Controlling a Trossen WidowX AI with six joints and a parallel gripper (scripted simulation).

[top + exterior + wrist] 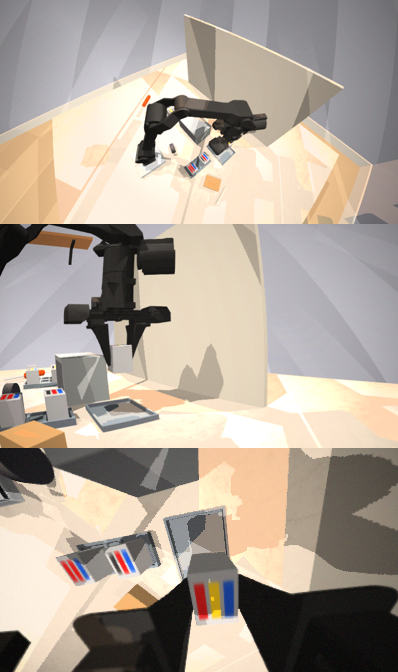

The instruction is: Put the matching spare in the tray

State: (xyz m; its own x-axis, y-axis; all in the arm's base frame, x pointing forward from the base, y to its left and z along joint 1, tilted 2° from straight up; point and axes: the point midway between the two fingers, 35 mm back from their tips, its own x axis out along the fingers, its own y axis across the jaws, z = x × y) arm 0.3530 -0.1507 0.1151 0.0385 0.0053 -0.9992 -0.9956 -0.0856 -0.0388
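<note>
The grey tray is 1 cm behind my gripper tip and 9 cm below it. The rest, counted from my gripper tip: orange box: 14 cm behind, 11 cm to the right, 8 cm below; block: 2 cm above; grey mounted unit: 7 cm behind, 19 cm to the left, 4 cm below.
</note>
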